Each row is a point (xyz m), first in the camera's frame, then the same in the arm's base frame.
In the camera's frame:
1: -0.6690 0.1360 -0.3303
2: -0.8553 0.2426 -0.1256
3: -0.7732 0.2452 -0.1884
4: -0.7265 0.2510 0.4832
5: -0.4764 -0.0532 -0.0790
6: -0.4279 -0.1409 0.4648
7: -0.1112 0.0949 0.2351
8: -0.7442 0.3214 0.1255
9: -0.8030 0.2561 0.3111
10: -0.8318 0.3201 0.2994
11: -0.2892 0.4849 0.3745
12: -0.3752 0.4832 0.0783
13: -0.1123 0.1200 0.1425
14: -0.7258 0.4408 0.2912
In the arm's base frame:
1: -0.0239 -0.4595 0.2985
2: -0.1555 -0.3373 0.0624
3: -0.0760 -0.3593 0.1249
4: -0.3120 0.2642 0.0310
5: -0.1256 -0.1815 0.5186
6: -0.3704 0.3143 0.5180
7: 0.0790 0.2736 0.5892
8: -0.1336 -0.0542 0.0311
9: -0.2885 0.0786 0.0084
10: -0.2603 0.0655 -0.0556
11: 0.1647 0.3819 0.1600
12: 0.2275 0.0799 0.1585
13: 0.1319 0.1936 0.5864
14: -0.1101 0.1197 -0.0750

